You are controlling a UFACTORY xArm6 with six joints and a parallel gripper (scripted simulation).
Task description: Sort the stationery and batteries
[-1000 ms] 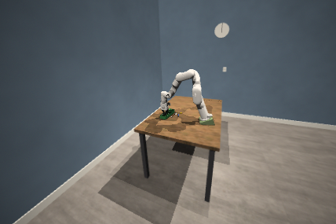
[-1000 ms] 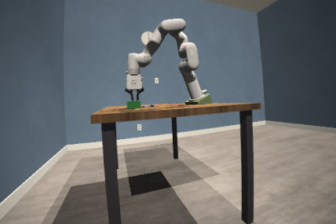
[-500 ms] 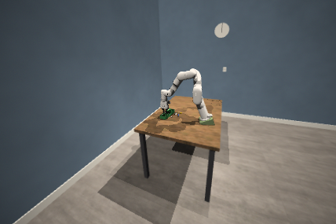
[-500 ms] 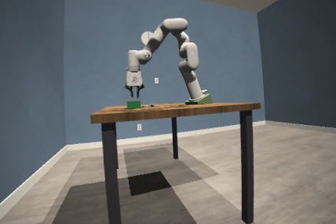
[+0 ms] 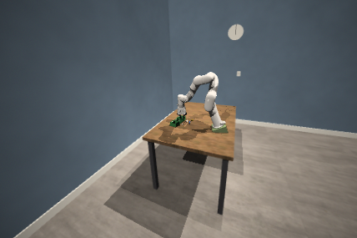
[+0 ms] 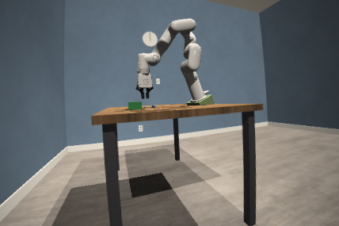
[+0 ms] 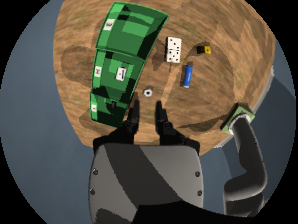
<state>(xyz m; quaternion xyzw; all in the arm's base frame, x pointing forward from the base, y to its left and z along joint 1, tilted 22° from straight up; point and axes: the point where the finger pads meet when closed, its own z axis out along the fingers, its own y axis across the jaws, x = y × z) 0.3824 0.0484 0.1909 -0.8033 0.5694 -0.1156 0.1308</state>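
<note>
My gripper is now 7 cm past the blue battery, 7 cm to the left of it and 8 cm above it. The rest, counted from my hand: dark cylinder 6 cm ahead, 6 cm to the left, 8 cm below; then white ring 8 cm below; then bin 7 cm ahead, 2 cm to the right, 7 cm below.
</note>
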